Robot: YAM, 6 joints.
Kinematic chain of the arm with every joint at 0, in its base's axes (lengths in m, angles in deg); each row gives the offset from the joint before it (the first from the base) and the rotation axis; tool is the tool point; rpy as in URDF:
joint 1: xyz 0 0 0.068 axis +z
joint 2: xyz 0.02 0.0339 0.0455 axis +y
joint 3: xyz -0.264 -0.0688 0 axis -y
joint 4: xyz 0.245 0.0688 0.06 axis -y
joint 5: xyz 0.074 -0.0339 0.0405 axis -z
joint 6: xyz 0.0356 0 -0.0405 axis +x
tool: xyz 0 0 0 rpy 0 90 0
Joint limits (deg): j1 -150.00..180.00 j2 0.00..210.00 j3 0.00..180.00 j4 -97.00..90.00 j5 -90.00..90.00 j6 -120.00..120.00
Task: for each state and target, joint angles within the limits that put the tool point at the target. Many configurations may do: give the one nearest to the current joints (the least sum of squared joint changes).
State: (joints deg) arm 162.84 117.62 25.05 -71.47 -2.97 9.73
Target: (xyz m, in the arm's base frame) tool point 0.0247 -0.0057 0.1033
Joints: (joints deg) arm 165.63 116.03 0.46 -64.17 0.98 9.73
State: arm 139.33 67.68 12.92 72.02 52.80 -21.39
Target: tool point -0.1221 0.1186 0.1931
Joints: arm 145.52 62.43 3.55 73.69 53.53 -21.39
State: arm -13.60 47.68 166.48 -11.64 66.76 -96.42
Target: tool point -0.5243 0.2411 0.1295
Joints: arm -28.02 6.21 180.00 -7.61 70.14 -96.42
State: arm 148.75 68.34 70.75 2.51 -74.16 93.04
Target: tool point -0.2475 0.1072 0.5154
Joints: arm 149.44 77.33 90.26 8.23 -70.33 93.04
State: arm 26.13 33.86 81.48 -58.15 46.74 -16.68
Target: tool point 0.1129 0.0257 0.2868
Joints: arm 25.27 42.34 47.47 -65.22 44.48 -16.68
